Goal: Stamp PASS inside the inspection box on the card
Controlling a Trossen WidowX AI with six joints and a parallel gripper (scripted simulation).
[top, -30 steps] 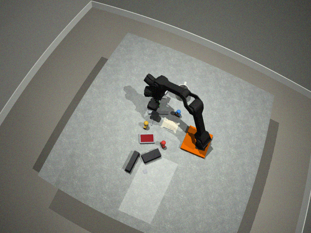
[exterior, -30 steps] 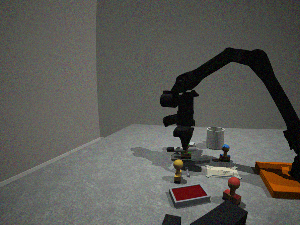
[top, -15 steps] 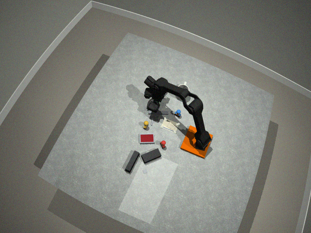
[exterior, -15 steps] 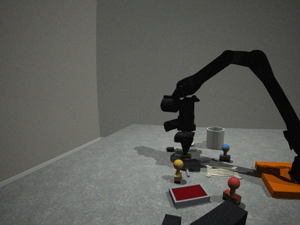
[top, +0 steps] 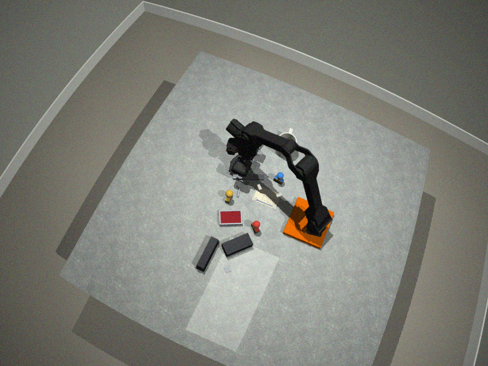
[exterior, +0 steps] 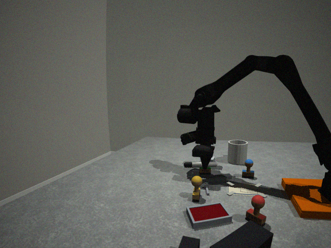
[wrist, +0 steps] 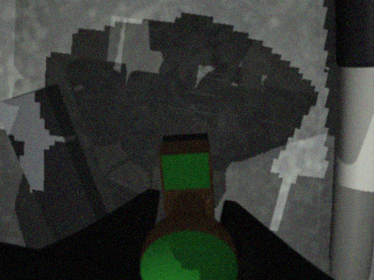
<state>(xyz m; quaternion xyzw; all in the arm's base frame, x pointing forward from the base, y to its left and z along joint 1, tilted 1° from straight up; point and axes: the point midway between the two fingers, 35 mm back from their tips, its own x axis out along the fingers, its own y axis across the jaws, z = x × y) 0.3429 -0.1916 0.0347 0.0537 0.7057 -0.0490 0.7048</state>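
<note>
Now: gripper tip 5 cm to the right of the grey bar, 3 cm past it and 2 cm above it. From my gripper tip the other things lie so: black-capped white marker 6 cm to the right, 3 cm ahead, 1 cm below; blue-knobbed stamp 15 cm behind, 2 cm to the left; green-topped stamp right at my gripper tip.
</note>
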